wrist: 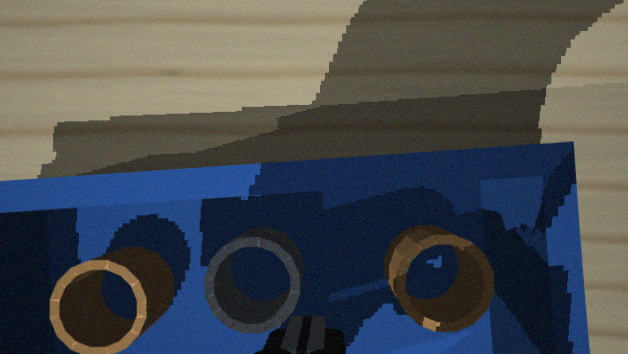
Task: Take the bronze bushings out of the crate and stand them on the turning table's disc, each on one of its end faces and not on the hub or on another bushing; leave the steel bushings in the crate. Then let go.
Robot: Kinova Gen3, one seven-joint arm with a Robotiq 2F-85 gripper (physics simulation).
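Frame: origin at the arm's base, x ahead, y left, z up, level; metres.
Seen in the pictures: gripper, fingertip midpoint: (308, 340).
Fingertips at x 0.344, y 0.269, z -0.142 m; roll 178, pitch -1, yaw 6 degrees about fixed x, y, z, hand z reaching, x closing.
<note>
Pixels of each thing's top centre, then the offset from my fingertips to it. "spot": a spot on its surface instead. Level surfaces: height alone.
- blue crate, surface spot: (131, 185) spot: dx -0.055, dy +0.057, dz +0.045 m
- steel bushing, middle of its top: (252, 285) dx -0.021, dy +0.027, dz +0.025 m
- second bronze bushing, middle of its top: (444, 283) dx +0.042, dy +0.034, dz +0.025 m
- wooden table top, its level: dz -0.005 m
I look down into the blue crate (131, 185). A bronze bushing (98, 264) stands on end at the left of the crate floor. A steel bushing (209, 286) stands in the middle. A second bronze bushing (478, 286) stands at the right, slightly tilted. My gripper (305, 332) shows at the bottom edge, its dark fingers shut with nothing between them, just in front of the steel bushing. The turning table is out of view.
The crate's far wall (395, 167) and right wall (580, 264) bound the bushings. Beyond them lies the wooden table top (153, 57), crossed by a dark shadow of the arm.
</note>
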